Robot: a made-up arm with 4 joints.
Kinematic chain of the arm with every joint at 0, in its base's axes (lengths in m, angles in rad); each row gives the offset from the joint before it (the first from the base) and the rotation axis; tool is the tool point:
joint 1: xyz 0 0 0.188 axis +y
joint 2: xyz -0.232 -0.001 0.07 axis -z
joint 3: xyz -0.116 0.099 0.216 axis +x
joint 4: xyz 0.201 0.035 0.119 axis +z
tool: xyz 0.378 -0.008 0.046
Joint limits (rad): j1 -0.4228..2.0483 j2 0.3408..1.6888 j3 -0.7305..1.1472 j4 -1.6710..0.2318
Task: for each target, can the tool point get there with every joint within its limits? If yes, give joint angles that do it. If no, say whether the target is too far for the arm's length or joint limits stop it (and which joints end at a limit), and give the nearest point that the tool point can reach.
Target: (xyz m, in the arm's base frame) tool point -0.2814 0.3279 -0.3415
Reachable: no: joint limits stop it (at a limit: joint 1, joint 2, joint 3, joint 4) | nearest point 0.1601 0.1241 -0.2268 | short by 0.500 m
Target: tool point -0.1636 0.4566 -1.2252
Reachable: no: too far | nearest point 0.1627 0.1235 -0.2279 | short by 1.101 m
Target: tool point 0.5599 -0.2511 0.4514
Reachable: yes | joints 1.4519 1.0940 -0.5409 -1.1298
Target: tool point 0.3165 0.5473 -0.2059
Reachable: no: joint limits stop it (at a limit: joint 2, joint 3, joint 4) | nearest point 0.2785 0.1241 -0.1586 | short by 0.427 m
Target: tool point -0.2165 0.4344 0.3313
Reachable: no: joint limits stop it (at a limit: joint 2, joint 3, joint 4) | nearest point -0.3576 -0.0174 0.4247 | short by 0.482 m
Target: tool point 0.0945 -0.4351 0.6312
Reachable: yes | joints 0.9202 1.4846 0.6370 -0.4190
